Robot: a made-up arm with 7 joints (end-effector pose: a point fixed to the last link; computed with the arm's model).
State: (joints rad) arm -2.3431 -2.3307 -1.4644 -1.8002 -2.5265 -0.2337 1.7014
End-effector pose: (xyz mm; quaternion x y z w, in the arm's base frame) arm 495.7 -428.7 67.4 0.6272 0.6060 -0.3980 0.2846
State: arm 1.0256 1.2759 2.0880 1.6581 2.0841 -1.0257 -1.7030
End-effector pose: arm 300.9 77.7 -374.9 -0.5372 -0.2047 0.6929 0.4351
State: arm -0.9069 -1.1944 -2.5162 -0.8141 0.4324 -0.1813 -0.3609
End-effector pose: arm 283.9 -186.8 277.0 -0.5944 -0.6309 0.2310 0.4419
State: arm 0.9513 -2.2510 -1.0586 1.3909 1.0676 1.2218 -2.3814
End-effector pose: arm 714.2 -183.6 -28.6 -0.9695 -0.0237 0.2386 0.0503
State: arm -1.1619 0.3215 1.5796 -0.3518 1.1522 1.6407 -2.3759
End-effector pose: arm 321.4 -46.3 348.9 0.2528 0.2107 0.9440 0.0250
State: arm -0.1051 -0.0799 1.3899 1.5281 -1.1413 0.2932 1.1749
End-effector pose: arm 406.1 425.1 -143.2 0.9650 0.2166 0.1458 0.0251
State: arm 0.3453 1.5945 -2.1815 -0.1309 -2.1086 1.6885 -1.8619
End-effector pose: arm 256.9 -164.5 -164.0 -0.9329 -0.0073 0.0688 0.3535
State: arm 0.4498 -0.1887 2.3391 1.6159 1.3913 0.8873 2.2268
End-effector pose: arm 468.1 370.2 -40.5 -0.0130 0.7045 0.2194 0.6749
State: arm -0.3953 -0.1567 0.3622 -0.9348 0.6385 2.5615 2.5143
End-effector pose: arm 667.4 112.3 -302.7 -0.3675 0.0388 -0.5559 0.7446
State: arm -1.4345 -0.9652 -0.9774 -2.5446 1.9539 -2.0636 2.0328
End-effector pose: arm 559.1 -255.2 291.1 0.9768 0.0331 0.1605 0.1379
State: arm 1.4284 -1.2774 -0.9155 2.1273 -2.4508 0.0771 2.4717
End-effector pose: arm 526.3 157.5 -512.5 0.2364 0.7965 0.4852 0.2724
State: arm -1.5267 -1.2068 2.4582 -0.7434 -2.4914 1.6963 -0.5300
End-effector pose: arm 212.0 97.5 444.0 0.3591 0.3650 0.7865 0.3453
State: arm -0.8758 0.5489 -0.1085 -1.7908 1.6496 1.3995 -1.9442
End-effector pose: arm 282.5 182.6 30.1 0.0450 -0.0971 -0.5653 0.8179
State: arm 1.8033 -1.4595 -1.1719 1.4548 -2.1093 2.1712 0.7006
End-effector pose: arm 929.2 -459.4 -174.5 0.7252 0.1263 -0.6182 0.2757
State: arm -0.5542 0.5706 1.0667 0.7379 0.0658 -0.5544 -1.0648
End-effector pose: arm 36.5 111.1 -200.3 -0.1244 -0.0501 0.0993 0.9860
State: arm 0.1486 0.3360 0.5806 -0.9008 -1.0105 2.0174 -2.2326
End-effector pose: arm 609.3 -234.7 26.6 0.7238 0.4846 -0.1349 0.4722
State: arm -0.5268 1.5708 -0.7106 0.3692 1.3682 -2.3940 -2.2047
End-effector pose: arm 344.7 -339.0 -592.8 0.5186 0.3289 -0.7884 0.0353
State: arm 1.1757 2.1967 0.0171 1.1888 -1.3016 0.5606 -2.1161
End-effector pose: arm 233.3 -160.5 443.9 -0.7488 -0.2411 0.1084 0.6078
